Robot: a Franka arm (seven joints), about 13 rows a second.
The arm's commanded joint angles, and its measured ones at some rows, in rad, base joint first. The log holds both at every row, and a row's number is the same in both.
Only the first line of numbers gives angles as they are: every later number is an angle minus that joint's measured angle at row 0.
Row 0, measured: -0.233 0.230 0.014 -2.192 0.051 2.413 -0.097
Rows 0 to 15, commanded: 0.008 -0.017 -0.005 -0.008 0.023 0.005 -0.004; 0.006 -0.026 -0.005 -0.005 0.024 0.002 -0.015; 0.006 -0.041 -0.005 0.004 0.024 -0.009 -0.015; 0.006 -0.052 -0.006 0.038 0.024 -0.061 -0.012; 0.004 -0.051 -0.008 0.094 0.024 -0.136 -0.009; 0.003 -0.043 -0.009 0.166 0.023 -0.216 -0.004; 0.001 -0.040 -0.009 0.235 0.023 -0.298 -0.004; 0.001 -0.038 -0.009 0.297 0.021 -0.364 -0.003; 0.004 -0.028 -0.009 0.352 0.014 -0.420 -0.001; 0.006 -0.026 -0.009 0.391 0.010 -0.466 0.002; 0.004 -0.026 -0.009 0.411 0.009 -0.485 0.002; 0.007 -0.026 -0.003 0.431 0.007 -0.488 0.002; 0.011 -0.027 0.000 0.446 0.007 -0.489 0.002; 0.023 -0.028 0.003 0.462 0.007 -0.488 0.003; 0.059 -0.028 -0.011 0.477 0.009 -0.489 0.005; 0.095 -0.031 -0.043 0.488 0.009 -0.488 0.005
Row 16, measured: 0.032 -0.041 -0.001 0.439 0.001 -0.462 0.000
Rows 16 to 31, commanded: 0.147 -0.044 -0.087 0.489 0.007 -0.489 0.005; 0.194 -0.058 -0.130 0.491 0.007 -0.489 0.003; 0.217 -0.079 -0.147 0.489 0.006 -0.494 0.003; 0.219 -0.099 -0.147 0.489 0.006 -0.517 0.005; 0.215 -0.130 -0.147 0.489 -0.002 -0.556 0.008; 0.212 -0.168 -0.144 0.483 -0.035 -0.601 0.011; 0.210 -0.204 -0.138 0.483 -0.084 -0.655 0.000; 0.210 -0.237 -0.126 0.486 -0.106 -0.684 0.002; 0.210 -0.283 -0.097 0.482 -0.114 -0.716 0.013; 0.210 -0.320 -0.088 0.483 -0.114 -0.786 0.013; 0.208 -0.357 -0.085 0.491 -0.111 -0.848 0.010; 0.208 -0.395 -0.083 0.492 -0.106 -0.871 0.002; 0.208 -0.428 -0.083 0.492 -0.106 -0.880 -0.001; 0.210 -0.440 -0.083 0.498 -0.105 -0.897 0.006; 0.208 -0.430 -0.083 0.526 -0.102 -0.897 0.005; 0.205 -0.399 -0.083 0.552 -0.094 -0.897 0.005
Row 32, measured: 0.205 -0.437 -0.081 0.511 -0.093 -0.886 0.001
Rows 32 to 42, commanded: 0.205 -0.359 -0.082 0.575 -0.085 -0.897 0.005; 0.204 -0.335 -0.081 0.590 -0.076 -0.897 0.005; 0.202 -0.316 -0.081 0.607 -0.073 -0.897 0.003; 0.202 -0.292 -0.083 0.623 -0.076 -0.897 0.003; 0.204 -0.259 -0.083 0.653 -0.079 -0.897 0.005; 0.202 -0.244 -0.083 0.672 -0.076 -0.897 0.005; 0.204 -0.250 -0.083 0.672 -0.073 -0.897 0.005; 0.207 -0.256 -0.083 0.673 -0.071 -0.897 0.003; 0.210 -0.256 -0.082 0.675 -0.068 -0.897 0.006; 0.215 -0.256 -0.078 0.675 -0.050 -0.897 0.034; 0.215 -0.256 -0.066 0.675 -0.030 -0.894 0.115
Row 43, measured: 0.207 -0.255 -0.077 0.653 -0.066 -0.880 0.028
